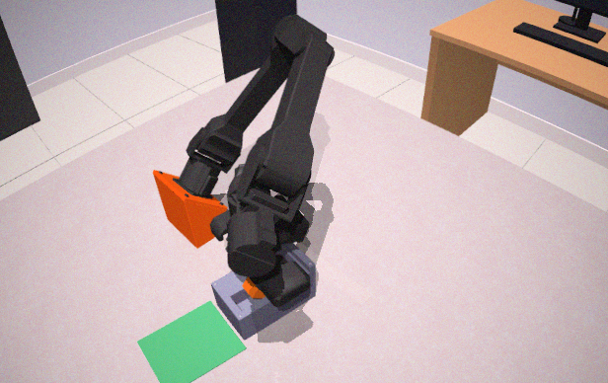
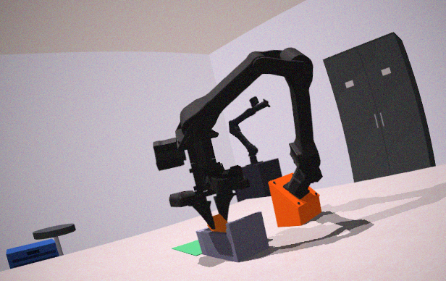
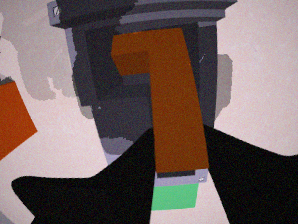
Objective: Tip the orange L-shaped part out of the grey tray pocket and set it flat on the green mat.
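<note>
My gripper tip is now 40 mm past the green mat, 140 mm to the left of it and 80 mm above it. From my gripper tip the other things lie so: orange L-shaped part 10 mm behind, 40 mm to the left, 30 mm below.
</note>
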